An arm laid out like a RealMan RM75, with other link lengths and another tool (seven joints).
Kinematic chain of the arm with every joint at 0, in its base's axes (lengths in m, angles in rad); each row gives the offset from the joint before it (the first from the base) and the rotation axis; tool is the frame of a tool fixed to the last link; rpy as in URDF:
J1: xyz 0 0 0.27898 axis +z
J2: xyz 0 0 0 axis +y
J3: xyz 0 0 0.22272 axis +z
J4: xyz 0 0 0 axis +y
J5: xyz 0 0 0.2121 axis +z
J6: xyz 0 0 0 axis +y
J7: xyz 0 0 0.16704 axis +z
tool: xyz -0.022 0.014 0.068 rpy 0.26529 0 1.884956
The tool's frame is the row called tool.
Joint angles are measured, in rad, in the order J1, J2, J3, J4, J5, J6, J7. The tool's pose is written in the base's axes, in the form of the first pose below.
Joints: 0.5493, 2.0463, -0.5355, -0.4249, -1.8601, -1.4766, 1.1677
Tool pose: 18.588 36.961 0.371 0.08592 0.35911 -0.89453 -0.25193
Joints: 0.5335, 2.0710, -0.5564, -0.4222, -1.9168, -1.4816, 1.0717
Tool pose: 18.914 34.970 -2.034 0.06788 0.39854 -0.88699 -0.22319
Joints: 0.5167, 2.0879, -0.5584, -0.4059, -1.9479, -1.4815, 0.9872
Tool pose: 19.334 33.513 -3.549 0.05725 0.42218 -0.87943 -0.21237
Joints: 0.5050, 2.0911, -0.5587, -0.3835, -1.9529, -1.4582, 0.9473
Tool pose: 20.058 33.096 -4.276 0.04605 0.42218 -0.88027 -0.21159
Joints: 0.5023, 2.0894, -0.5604, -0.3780, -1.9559, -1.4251, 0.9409
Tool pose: 20.803 33.389 -4.530 0.03057 0.41634 -0.88387 -0.21095
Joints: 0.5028, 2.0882, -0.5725, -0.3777, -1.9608, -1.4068, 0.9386
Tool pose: 21.165 33.426 -4.840 0.02130 0.41757 -0.88507 -0.20452
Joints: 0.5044, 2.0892, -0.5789, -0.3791, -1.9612, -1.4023, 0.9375
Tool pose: 21.154 33.430 -4.978 0.01932 0.41979 -0.88463 -0.20205
